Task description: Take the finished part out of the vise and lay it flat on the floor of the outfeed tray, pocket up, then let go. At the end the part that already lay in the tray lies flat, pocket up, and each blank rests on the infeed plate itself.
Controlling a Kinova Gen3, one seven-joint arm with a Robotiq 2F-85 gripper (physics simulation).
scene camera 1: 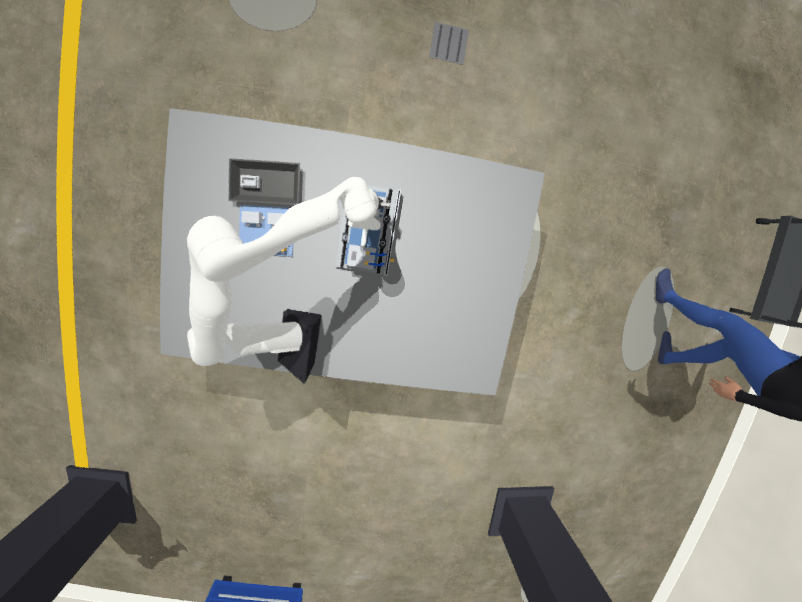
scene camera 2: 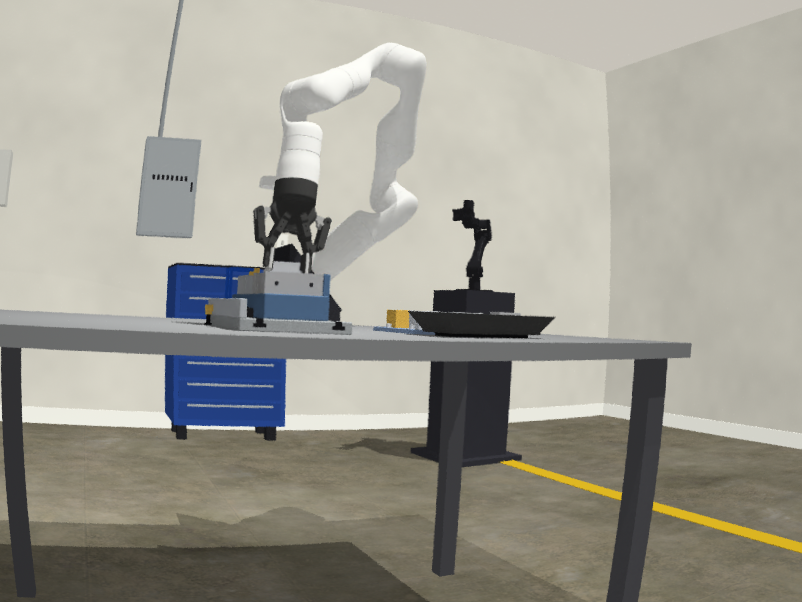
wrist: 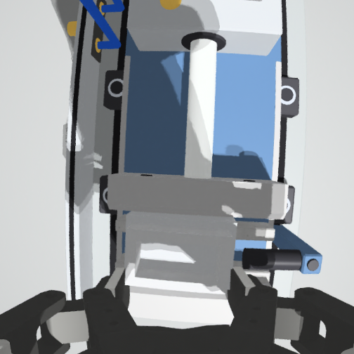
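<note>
The finished part, a light grey block, sits at the vise, against the grey jaw in the wrist view. My gripper points down with a finger against each side of the part, shut on it; the arm hides it in scene camera 1. Light and shadow fall over the part's pocket. The outfeed tray holds another part, which looks flat, pocket up. Two blanks are on the blue infeed plate; the arm partly covers the plate.
Blue hoses run beside the vise. A black cylinder on a blue bracket stands close to the right finger. A yellow block is at the infeed plate. A small black arm shows beyond the tray.
</note>
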